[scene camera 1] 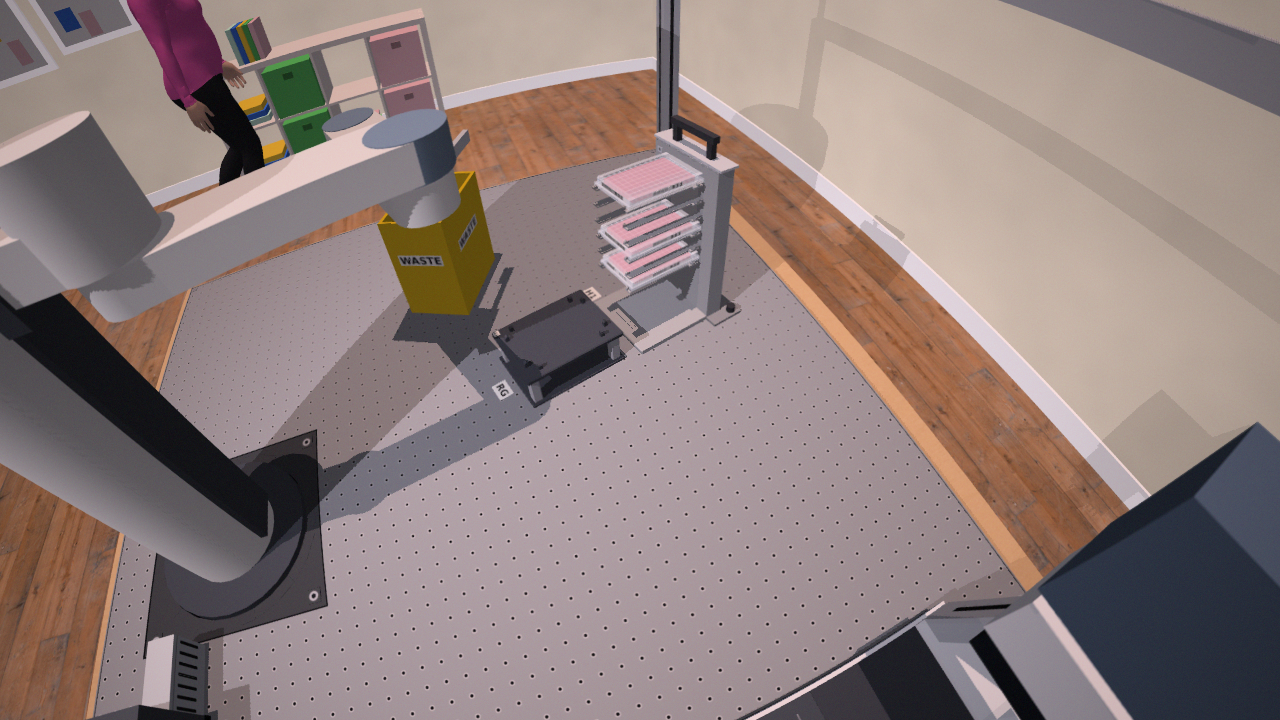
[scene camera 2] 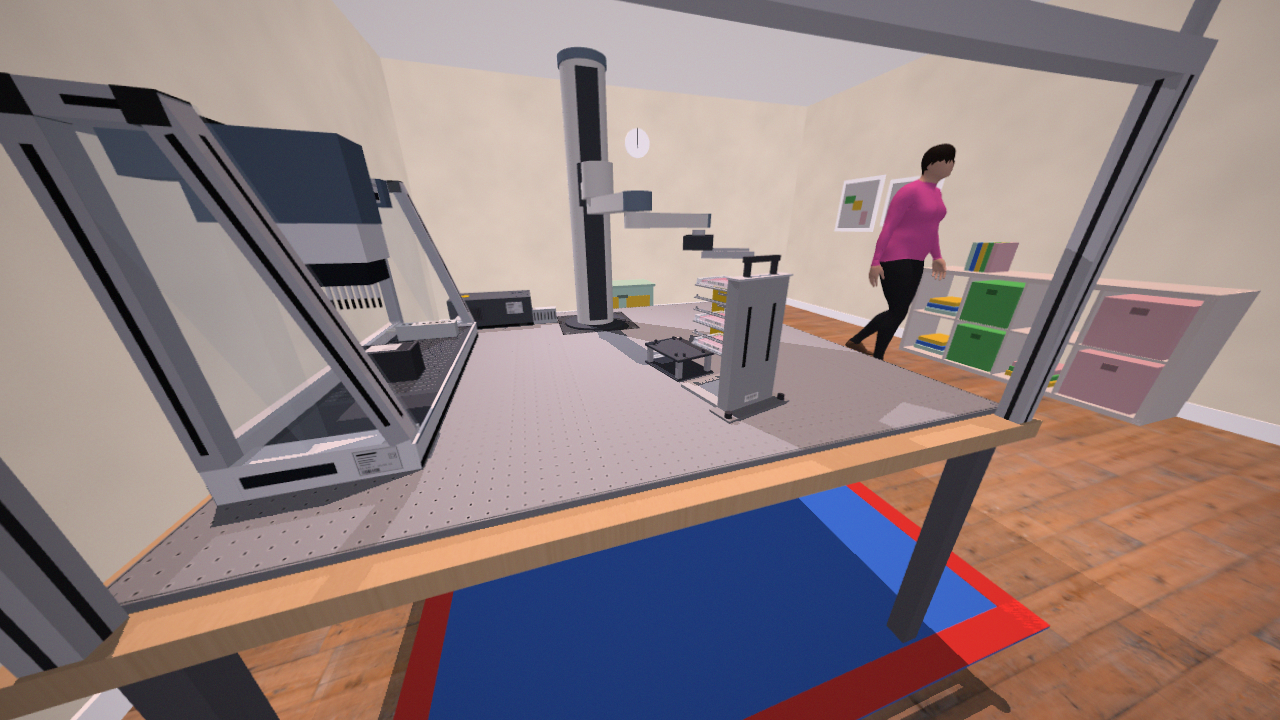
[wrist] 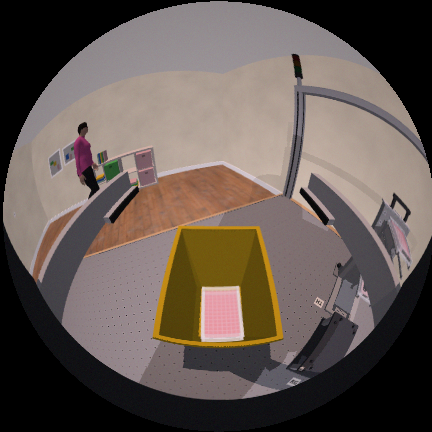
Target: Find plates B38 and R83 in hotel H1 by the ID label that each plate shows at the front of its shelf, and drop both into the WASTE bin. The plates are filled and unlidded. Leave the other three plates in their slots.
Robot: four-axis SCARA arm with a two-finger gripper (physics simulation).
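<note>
The gripper point(scene camera 2: 751, 253) appears in the wrist view as well, the gripper point(wrist: 218, 175) sharing that view with a plate R83 point(wrist: 221, 317). Scene camera 1 shows a plate B33 point(scene camera 1: 643, 182) and a plate B83 point(scene camera 1: 613, 232), while the wrist view does not show the plate B83, hidden by the gripper.
</note>
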